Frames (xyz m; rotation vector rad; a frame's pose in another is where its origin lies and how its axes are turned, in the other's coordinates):
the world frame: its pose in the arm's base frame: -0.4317 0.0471 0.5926 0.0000 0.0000 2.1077
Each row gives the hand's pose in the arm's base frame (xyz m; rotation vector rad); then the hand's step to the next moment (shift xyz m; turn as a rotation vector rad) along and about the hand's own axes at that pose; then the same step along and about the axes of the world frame.
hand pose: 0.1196 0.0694 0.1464 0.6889 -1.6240 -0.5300
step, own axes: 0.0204 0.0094 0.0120 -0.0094 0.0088 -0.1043
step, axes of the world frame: 0.0009 0.0169 0.0190 -0.0379 -0.0967 0.0163
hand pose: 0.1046 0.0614 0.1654 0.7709 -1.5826 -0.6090
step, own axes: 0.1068 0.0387 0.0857 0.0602 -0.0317 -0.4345
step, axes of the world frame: -0.0021 0.1144 0.0846 -0.2624 -0.3438 0.0798
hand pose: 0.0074 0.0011 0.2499 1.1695 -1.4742 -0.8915
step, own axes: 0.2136 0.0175 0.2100 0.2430 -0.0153 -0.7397
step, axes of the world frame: -0.0714 0.2902 0.0264 -0.5490 -0.5113 0.2087
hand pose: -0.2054 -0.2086 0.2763 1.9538 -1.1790 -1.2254
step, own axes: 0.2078 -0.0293 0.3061 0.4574 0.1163 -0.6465
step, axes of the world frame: -0.0315 0.2771 -0.2449 -0.7176 -0.3044 0.1819
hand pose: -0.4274 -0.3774 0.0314 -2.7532 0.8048 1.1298
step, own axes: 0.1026 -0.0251 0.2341 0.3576 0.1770 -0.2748
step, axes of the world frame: 0.0674 0.0486 -0.2430 -0.4797 -0.0661 -0.0142
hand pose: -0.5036 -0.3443 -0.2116 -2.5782 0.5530 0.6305
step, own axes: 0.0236 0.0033 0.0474 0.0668 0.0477 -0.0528
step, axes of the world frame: 0.0111 -0.0086 -0.0512 -0.0974 -0.0003 -0.0060
